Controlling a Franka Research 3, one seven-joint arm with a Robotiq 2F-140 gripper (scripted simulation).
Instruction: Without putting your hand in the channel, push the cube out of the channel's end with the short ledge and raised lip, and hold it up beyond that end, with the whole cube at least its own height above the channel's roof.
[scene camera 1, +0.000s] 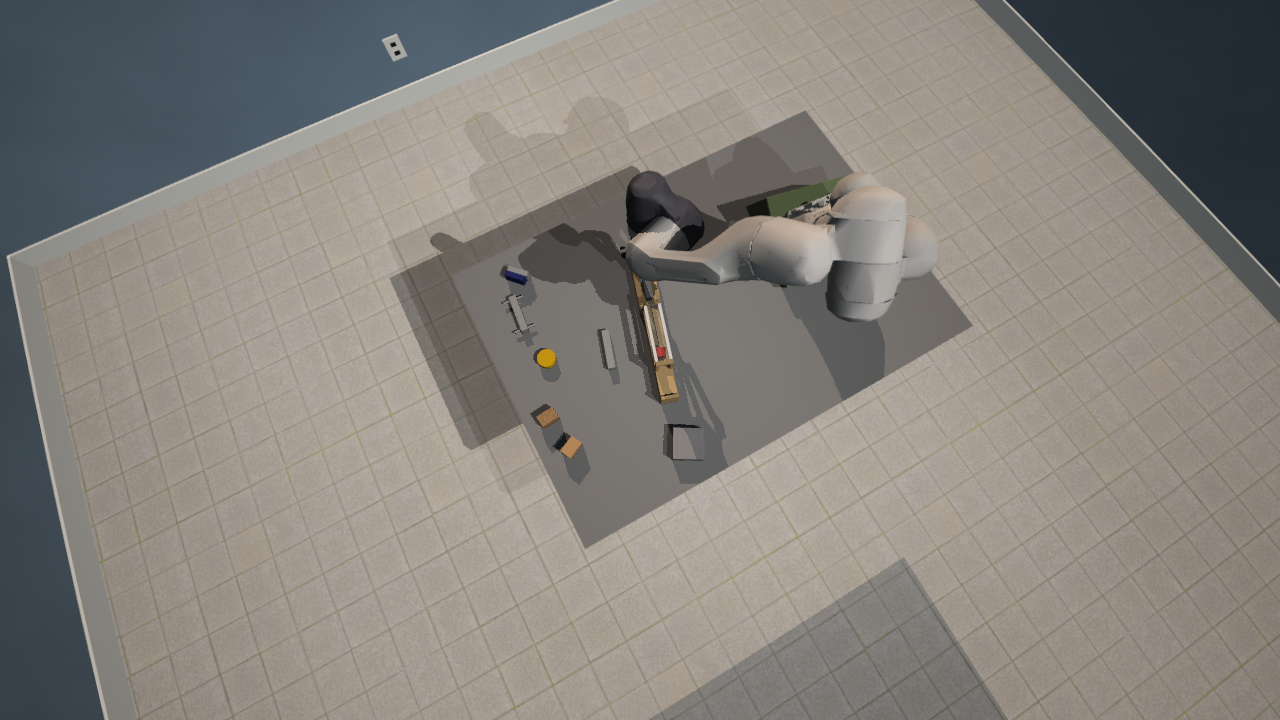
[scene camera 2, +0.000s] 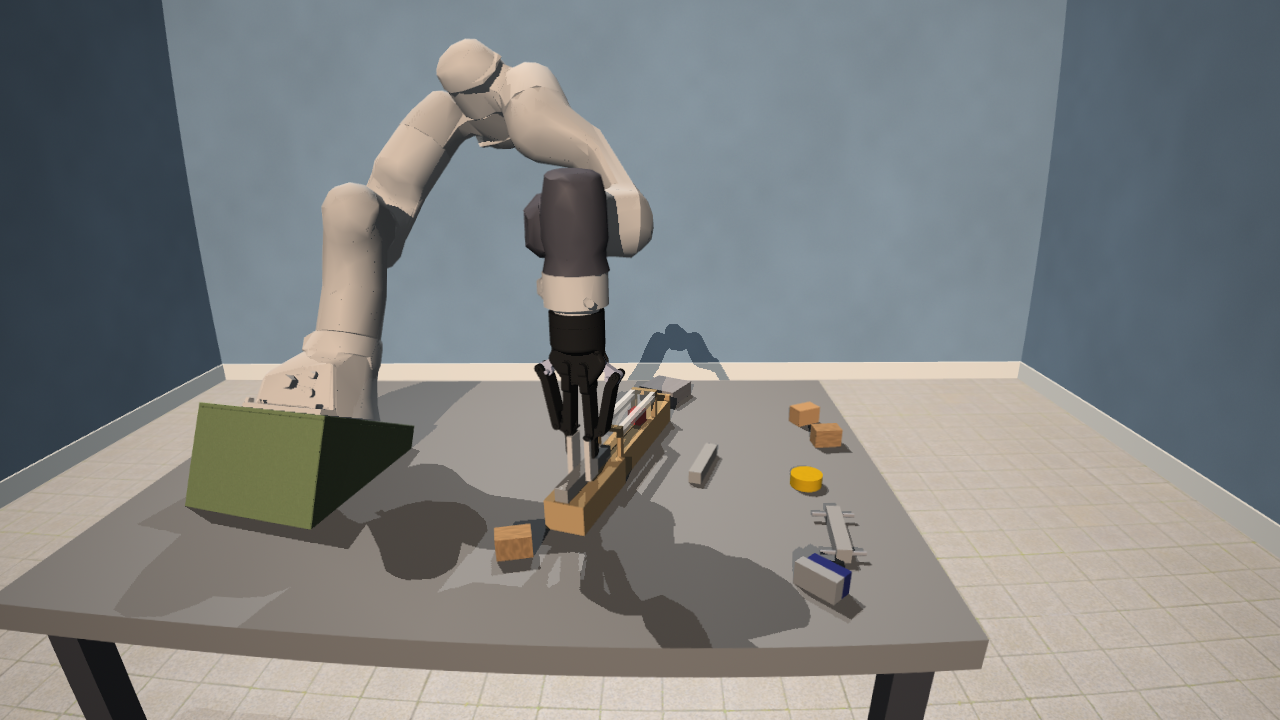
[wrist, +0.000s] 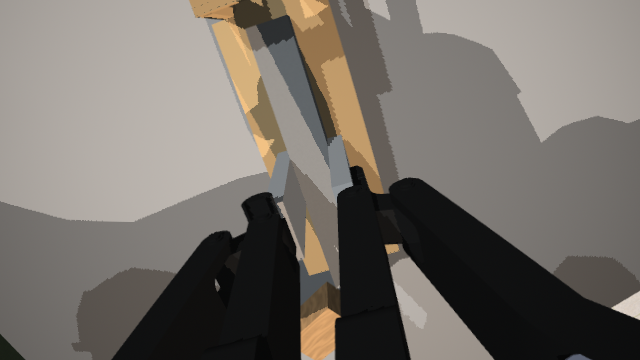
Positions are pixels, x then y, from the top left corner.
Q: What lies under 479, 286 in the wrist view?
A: The gripper.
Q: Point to a yellow disc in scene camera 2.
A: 806, 479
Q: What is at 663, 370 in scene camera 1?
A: A long wooden channel.
